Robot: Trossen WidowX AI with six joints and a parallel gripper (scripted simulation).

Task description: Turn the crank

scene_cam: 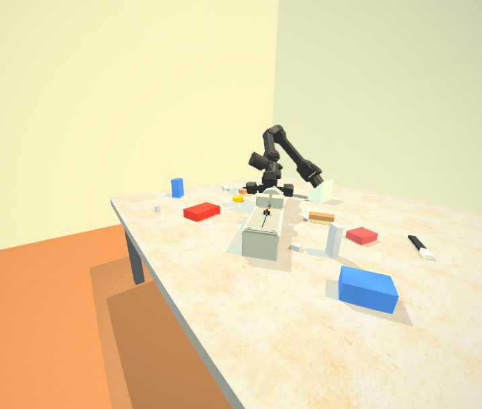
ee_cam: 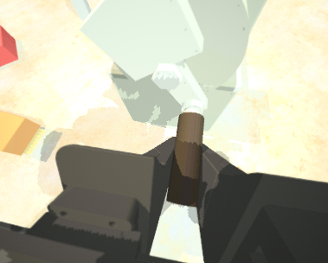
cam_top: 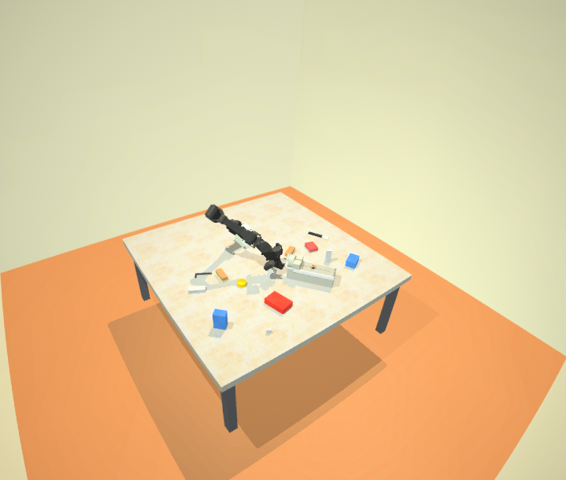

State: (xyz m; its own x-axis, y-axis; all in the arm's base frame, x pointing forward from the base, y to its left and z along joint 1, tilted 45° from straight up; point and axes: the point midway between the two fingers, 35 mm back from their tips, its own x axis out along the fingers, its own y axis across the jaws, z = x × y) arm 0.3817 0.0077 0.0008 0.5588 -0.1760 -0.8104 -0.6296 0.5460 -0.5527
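Right now my gripper tip is 1 cm past the brown crank handle, 1 cm to the left of it and 3 cm below it. Round my gripper tip: red pointer (12 cm ahead, 12 cm to the left, 4 cm above); then crank (1 cm to the left, 4 cm above); then yellow disc (4 cm behind, 24 cm to the right, 3 cm below).
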